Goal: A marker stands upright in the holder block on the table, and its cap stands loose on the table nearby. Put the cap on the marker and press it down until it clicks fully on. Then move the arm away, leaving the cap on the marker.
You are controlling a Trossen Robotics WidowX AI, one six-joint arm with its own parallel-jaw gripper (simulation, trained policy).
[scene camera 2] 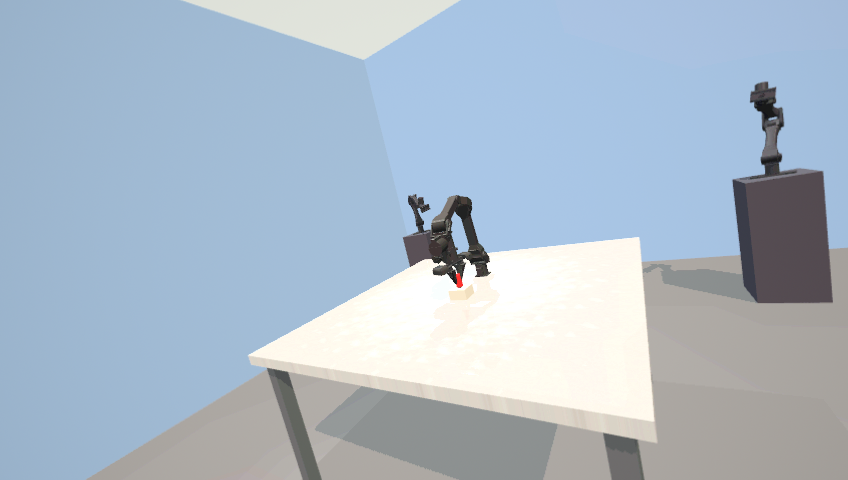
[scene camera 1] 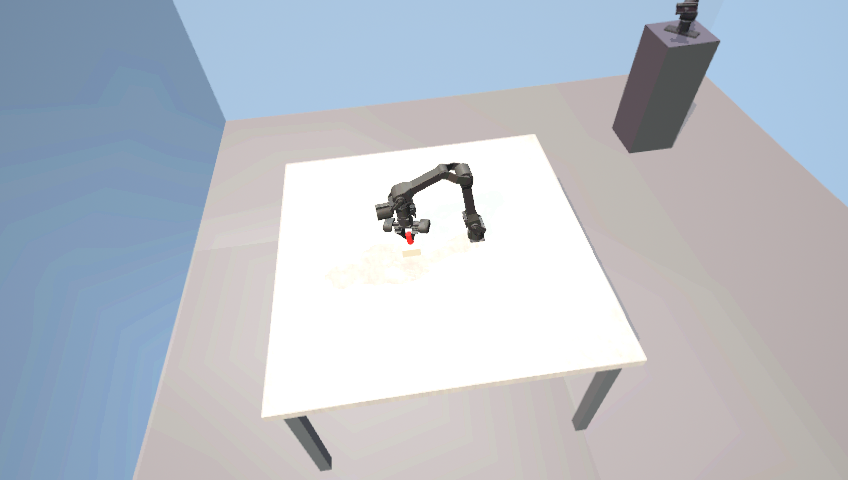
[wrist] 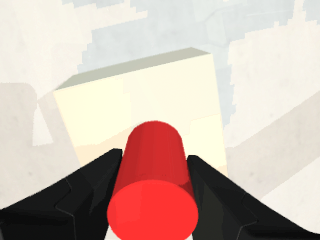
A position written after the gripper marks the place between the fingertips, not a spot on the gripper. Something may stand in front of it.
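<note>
The gripper [scene camera 2: 458, 282] is visible, also in the wrist view [wrist: 154, 161]; scene camera 1 [scene camera 1: 410, 239] shows the gripper as well. Also visible: a holder block [wrist: 184, 53].
</note>
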